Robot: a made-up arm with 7 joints.
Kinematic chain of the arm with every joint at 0, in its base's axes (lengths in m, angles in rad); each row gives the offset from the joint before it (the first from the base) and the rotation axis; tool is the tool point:
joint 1: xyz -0.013 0.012 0.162 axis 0 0.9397 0.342
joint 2: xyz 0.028 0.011 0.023 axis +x
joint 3: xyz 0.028 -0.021 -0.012 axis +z
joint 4: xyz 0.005 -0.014 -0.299 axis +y
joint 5: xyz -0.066 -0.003 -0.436 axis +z
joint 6: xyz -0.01 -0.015 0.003 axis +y
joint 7: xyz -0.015 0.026 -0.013 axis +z
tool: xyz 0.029 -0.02 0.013
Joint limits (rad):
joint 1: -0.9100..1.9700
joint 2: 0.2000..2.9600
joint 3: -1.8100..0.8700
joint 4: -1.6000..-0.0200
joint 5: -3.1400..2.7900
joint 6: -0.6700..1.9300
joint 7: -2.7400..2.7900
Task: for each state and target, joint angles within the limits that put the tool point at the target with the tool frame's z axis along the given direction. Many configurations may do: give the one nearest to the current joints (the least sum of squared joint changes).
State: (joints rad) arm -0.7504 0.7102 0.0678 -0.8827 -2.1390 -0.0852 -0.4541
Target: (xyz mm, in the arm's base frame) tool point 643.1 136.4 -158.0 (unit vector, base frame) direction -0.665 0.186 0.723
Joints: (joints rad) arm -0.8035 0.3999 -0.2204 -0.5183 -2.2060 -0.5967 -0.6556
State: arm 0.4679 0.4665 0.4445 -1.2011 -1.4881 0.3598 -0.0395
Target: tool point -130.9 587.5 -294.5 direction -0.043 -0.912 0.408
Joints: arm 0.5708 0.8076 0.5264 -0.6247 -1.3457 0.1382 -0.0317
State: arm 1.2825 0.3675 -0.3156 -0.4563 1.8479 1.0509 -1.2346
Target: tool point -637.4 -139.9 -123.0 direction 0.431 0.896 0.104
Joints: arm 1.4892 0.2081 -0.6667 -0.5289 1.5704 0.9073 -1.3836
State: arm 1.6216 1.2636 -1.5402 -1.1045 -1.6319 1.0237 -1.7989
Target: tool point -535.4 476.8 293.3 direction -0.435 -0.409 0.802
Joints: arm 1.6985 1.3519 -1.2203 -0.6576 -1.5318 1.8569 -1.6252
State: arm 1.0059 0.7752 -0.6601 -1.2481 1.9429 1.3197 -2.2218
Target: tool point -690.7 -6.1 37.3 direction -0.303 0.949 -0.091
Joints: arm 1.6349 0.4213 -0.7181 -0.5052 1.9497 1.7564 -1.9326
